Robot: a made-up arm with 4 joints.
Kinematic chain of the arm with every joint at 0, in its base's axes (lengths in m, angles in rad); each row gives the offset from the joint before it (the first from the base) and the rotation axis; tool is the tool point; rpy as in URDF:
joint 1: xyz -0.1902 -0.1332 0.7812 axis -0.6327 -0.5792 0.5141
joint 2: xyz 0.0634 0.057 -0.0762 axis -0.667 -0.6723 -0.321
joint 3: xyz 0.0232 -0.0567 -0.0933 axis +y
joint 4: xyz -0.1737 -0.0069 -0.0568 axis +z
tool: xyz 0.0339 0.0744 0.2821 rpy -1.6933 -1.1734 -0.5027
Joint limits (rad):
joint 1: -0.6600..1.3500
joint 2: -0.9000..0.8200
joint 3: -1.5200..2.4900
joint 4: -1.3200..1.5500
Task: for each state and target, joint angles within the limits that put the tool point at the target. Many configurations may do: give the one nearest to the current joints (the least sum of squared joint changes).
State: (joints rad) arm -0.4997 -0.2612 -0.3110 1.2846
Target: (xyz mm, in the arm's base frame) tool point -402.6 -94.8 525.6
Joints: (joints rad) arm 0.0223 0.2080 -0.8977 1.2858
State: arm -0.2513 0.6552 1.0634 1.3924
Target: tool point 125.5 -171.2 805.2
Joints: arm -0.4509 0.3202 1.6539 1.2986
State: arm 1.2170 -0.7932 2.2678 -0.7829
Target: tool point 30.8 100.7 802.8
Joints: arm 1.3500 -0.1491 1.5254 -0.6014
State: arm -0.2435 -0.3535 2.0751 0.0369
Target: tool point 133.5 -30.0 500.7
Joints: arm -0.1151 -0.1366 2.4600 0.2724
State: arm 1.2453 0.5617 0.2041 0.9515
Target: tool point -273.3 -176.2 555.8
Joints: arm 0.9997 0.8200 -0.0660 1.0796
